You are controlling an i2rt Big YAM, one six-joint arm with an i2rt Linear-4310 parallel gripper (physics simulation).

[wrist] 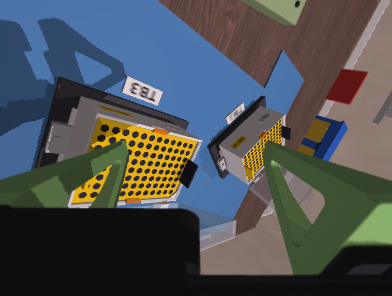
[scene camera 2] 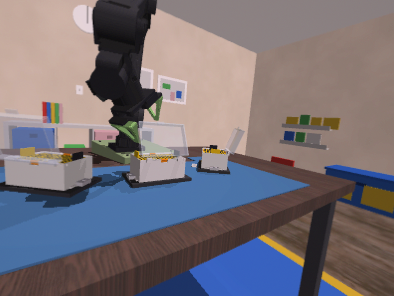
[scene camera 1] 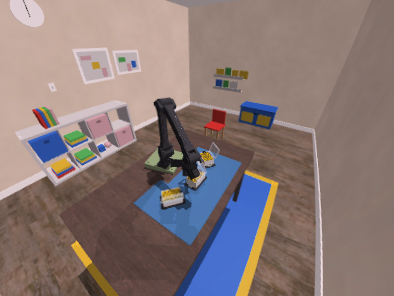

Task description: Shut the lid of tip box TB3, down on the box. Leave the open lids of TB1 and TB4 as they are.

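Seen in the pictures: gripper, fingertip midpoint: [wrist: 195,148] [scene camera 2: 147,130]; arm's base at its link origin: [scene camera 2: 126,148] [scene camera 1: 165,162].
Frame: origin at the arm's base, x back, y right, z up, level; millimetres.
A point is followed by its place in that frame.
Tip box TB3 [scene camera 1: 196,180] @(x -332, y 122, z 53 mm) [scene camera 2: 159,169] @(x -339, y 78, z 5 mm) [wrist: 155,162] is a white box with a yellow tip rack, on a dark base in the middle of the row. Its clear lid [scene camera 2: 172,136] @(x -340, y 45, z 86 mm) [wrist: 220,232] @(x -320, y 27, z 114 mm) stands open, raised along one long side; the gripper body hides part of it in the wrist view. My gripper [scene camera 2: 146,129] @(x -249, y 61, z 92 mm) [wrist: 195,148] @(x -249, y 61, z 92 mm) is open and empty, above TB3, with one green finger over the rack in the wrist view. Another open box [scene camera 1: 172,198] @(x -276, y 335, z 96 mm) [scene camera 2: 47,171] @(x -273, y 285, z 12 mm) and a third one [scene camera 1: 207,159] [scene camera 2: 215,160] @(x -338, y -142, z 7 mm) [wrist: 257,142] @(x -278, y -141, z 30 mm), with its lid [scene camera 1: 214,150] @(x -347, y -234, z 68 mm) [scene camera 2: 235,140] @(x -381, y -181, z 78 mm) raised, flank TB3. I cannot tell which is TB1 or TB4.
The boxes stand on a blue mat [scene camera 1: 190,220] @(x -391, y 352, z -31 mm) [scene camera 2: 225,195] @(x -484, y 0, z -31 mm) [wrist: 165,60] @(x -195, y 23, z -31 mm) on the brown table [scene camera 1: 115,225] @(x -9, y 554, z -34 mm) [scene camera 2: 200,240] @(x -555, y 157, z -34 mm). The arm's green base plate [scene camera 1: 155,164] @(x 57, y 54, z 7 mm) [scene camera 2: 107,151] @(x 9, y 72, z -9 mm) is behind the row. The TB3 label [wrist: 142,90] @(x -233, y 46, z -29 mm) lies beside its box.
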